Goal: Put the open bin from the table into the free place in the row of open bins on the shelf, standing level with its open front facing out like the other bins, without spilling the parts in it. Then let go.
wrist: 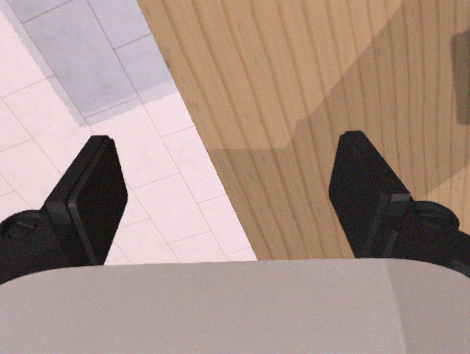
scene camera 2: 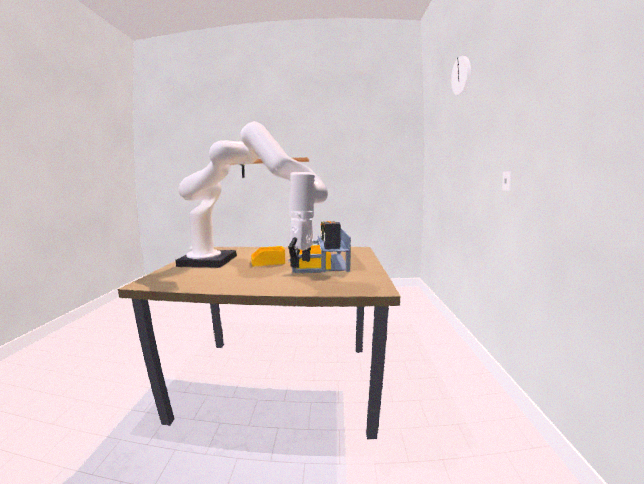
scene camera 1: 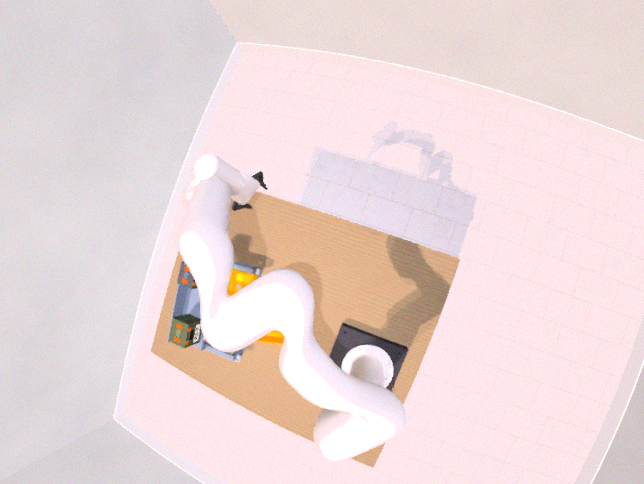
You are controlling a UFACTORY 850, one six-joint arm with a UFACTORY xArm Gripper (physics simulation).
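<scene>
A yellow open bin (scene camera 1: pixel 272 338) (scene camera 2: pixel 268 256) stands on the table (scene camera 1: pixel 333 228) (scene camera 2: pixel 234 285), partly hidden by the arm in scene camera 1. The blue-grey shelf (scene camera 1: pixel 223 354) (scene camera 2: pixel 348 261) holds yellow open bins, of which one (scene camera 1: pixel 242 281) (scene camera 2: pixel 310 258) shows near one end of the row. The arm hides the middle of the row and the free place. My gripper (scene camera 1: pixel 254 194) (scene camera 2: pixel 300 255) (wrist: pixel 228 165) is open and empty. It is past the shelf's end, apart from the bins, over the table's edge in the wrist view.
A green box (scene camera 1: pixel 182 333) with orange marks and a dark grey box (scene camera 1: pixel 185 275) stand on the shelf's rear part. A dark box (scene camera 2: pixel 331 235) shows on top in scene camera 2. The arm's black base plate (scene camera 1: pixel 339 344) (scene camera 2: pixel 221 258) is on the table. An orange-brown board (scene camera 2: pixel 300 159) is behind the arm.
</scene>
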